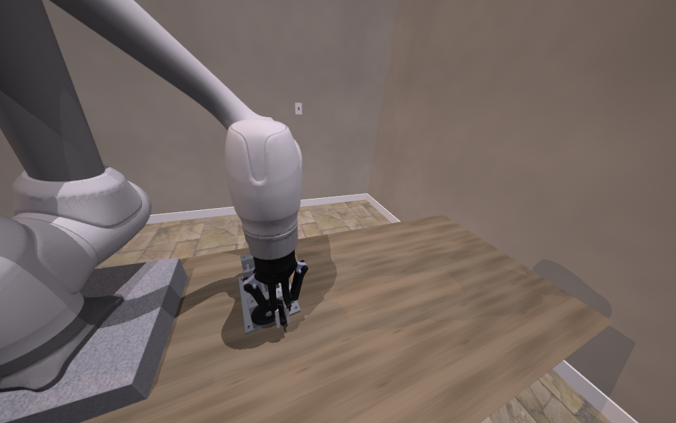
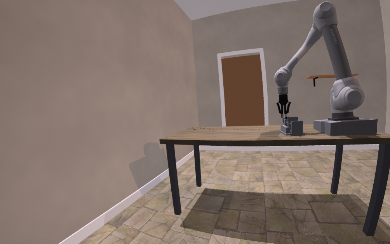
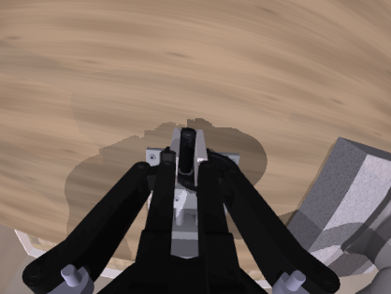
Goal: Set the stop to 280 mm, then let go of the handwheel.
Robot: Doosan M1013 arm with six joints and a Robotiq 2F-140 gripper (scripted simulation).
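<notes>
The handwheel lies 10 mm behind my hand, 20 mm to the left of it and 20 mm below it.
</notes>
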